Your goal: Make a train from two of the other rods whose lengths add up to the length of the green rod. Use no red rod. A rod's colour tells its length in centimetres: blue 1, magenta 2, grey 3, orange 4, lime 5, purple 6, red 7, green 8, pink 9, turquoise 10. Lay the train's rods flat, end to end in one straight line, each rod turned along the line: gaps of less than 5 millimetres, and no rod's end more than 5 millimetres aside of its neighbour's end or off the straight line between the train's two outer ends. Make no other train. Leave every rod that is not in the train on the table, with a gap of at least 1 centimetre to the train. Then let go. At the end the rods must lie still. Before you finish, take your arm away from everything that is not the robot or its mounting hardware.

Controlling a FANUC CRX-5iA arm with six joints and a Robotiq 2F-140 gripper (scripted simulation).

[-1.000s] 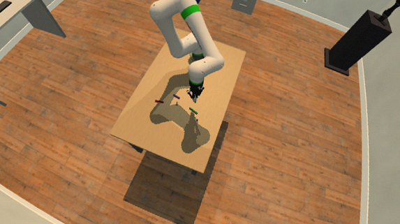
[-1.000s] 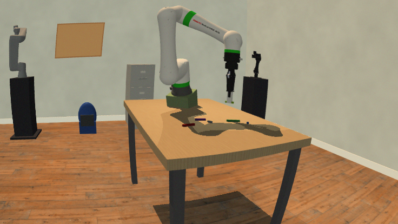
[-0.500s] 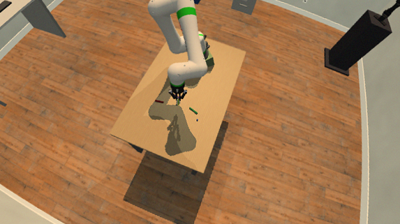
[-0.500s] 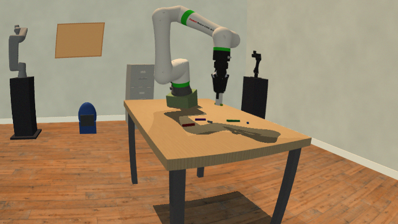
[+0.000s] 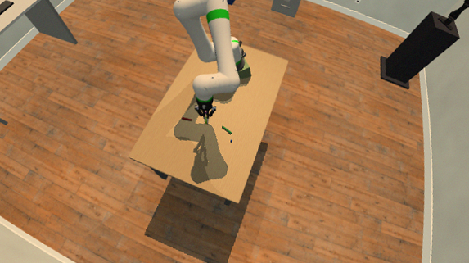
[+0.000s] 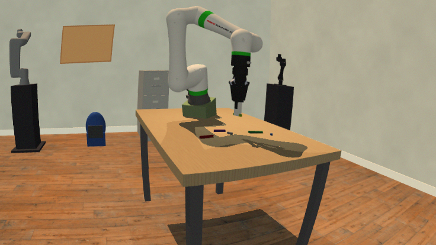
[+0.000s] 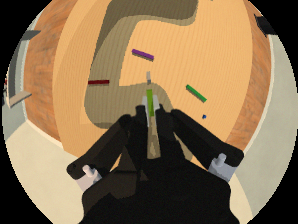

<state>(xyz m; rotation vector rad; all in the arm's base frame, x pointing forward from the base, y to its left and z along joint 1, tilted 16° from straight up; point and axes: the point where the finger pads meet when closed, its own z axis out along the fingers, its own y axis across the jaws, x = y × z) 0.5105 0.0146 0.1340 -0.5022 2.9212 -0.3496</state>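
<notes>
Right now my hand is 13 cm above the grey rod, 4 cm past it and 1 cm to the left of it. Also, from my hand: purple rod: 13 cm below, 10 cm behind, 4 cm to the right; lime rod: 3 cm below; green rod: 13 cm to the left, 13 cm below, 3 cm behind.
</notes>
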